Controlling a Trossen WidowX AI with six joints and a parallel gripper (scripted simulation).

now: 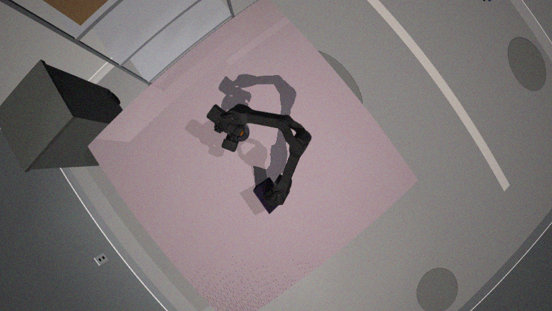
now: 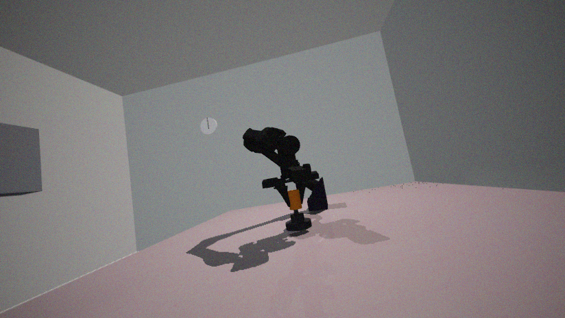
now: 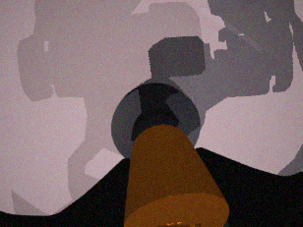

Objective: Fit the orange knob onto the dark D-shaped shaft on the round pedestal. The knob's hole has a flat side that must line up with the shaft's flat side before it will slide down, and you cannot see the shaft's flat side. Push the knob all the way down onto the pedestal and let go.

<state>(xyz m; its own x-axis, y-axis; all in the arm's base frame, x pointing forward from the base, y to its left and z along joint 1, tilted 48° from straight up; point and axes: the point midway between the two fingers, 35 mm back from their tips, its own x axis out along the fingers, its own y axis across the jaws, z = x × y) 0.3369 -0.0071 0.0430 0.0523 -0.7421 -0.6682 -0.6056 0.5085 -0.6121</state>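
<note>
Right now my gripper tip is 2 cm below the orange knob. The rest, counted from my gripper tip: round pedestal (4 cm below).
</note>
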